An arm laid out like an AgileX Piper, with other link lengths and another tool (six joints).
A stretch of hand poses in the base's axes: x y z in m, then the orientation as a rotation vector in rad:
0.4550 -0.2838 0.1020 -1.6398 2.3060 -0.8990
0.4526 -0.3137 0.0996 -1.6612 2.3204 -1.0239
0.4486 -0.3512 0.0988 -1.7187 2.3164 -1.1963
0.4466 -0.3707 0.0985 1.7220 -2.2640 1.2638
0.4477 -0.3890 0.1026 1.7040 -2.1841 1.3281
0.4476 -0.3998 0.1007 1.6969 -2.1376 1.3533
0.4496 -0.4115 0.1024 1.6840 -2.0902 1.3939
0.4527 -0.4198 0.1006 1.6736 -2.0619 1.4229
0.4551 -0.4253 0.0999 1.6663 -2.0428 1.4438
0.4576 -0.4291 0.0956 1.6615 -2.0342 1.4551
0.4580 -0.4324 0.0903 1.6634 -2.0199 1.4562
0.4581 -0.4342 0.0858 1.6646 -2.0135 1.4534
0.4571 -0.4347 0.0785 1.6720 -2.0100 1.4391
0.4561 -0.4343 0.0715 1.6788 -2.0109 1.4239
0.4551 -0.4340 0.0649 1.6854 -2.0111 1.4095
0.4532 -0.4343 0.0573 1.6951 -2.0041 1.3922
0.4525 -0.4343 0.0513 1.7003 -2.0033 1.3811
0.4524 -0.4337 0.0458 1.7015 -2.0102 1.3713
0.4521 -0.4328 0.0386 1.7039 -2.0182 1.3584
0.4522 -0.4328 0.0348 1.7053 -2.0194 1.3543
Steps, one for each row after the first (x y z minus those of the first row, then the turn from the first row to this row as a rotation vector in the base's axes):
-0.0024 -0.0299 -0.0024 -0.0948 0.0059 -0.0194
-0.0064 -0.0674 -0.0032 -0.2303 0.0237 -0.0249
-0.0084 -0.0869 -0.0035 -0.3020 0.0349 -0.0231
-0.0073 -0.1052 0.0006 -0.3760 0.0355 -0.0196
-0.0074 -0.1160 -0.0013 -0.4152 0.0422 -0.0156
-0.0054 -0.1277 0.0004 -0.4601 0.0389 -0.0138
-0.0023 -0.1360 -0.0014 -0.4886 0.0334 -0.0139
0.0001 -0.1415 -0.0021 -0.5081 0.0286 -0.0140
0.0026 -0.1453 -0.0064 -0.5178 0.0253 -0.0149
0.0030 -0.1486 -0.0117 -0.5271 0.0305 -0.0110
0.0031 -0.1504 -0.0162 -0.5306 0.0352 -0.0093
0.0021 -0.1509 -0.0235 -0.5277 0.0457 -0.0048
0.0011 -0.1505 -0.0305 -0.5218 0.0550 -0.0016
0.0001 -0.1502 -0.0371 -0.5166 0.0640 0.0018
-0.0018 -0.1505 -0.0447 -0.5145 0.0776 0.0084
-0.0025 -0.1505 -0.0507 -0.5109 0.0849 0.0113
-0.0026 -0.1499 -0.0562 -0.5038 0.0885 0.0101
-0.0029 -0.1490 -0.0634 -0.4947 0.0936 0.0094
-0.0028 -0.1490 -0.0672 -0.4926 0.0957 0.0099

